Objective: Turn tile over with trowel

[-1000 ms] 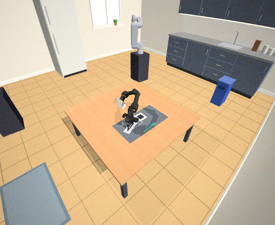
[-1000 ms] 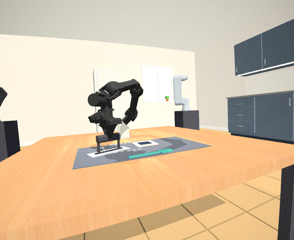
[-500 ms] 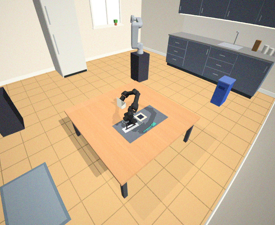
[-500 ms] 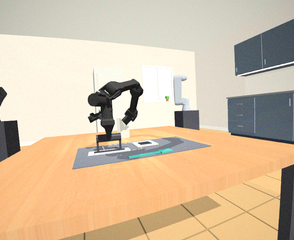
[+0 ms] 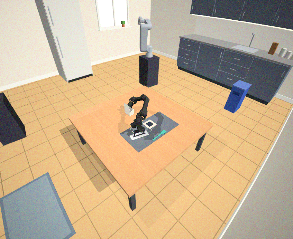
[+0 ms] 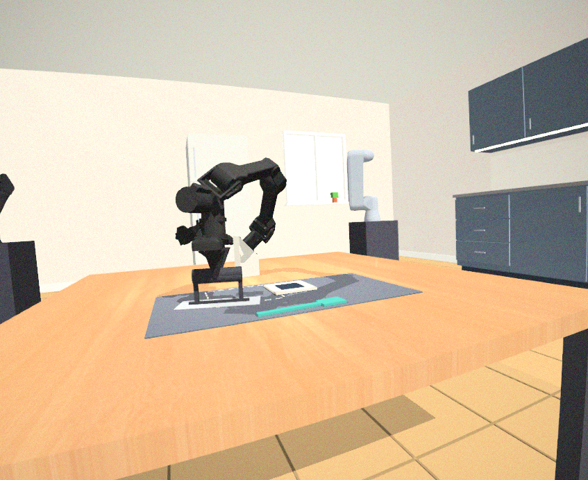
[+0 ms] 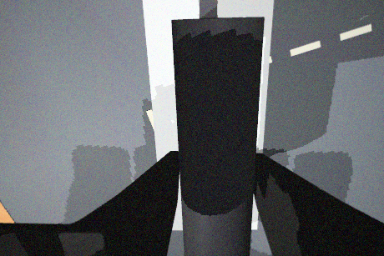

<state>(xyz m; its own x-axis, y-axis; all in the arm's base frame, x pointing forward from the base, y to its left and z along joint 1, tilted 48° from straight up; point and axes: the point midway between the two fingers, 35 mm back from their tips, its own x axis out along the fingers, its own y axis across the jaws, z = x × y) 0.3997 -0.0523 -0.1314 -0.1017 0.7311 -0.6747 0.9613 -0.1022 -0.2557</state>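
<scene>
Now: the trowel 3 cm below my gripper tip and 2 cm to the right of it. Round my gripper tip: teal tool 20 cm to the left, 13 cm ahead, 6 cm below; then tile 20 cm to the left, 7 cm behind, 6 cm below; then grey mat 16 cm to the left, 9 cm below.
</scene>
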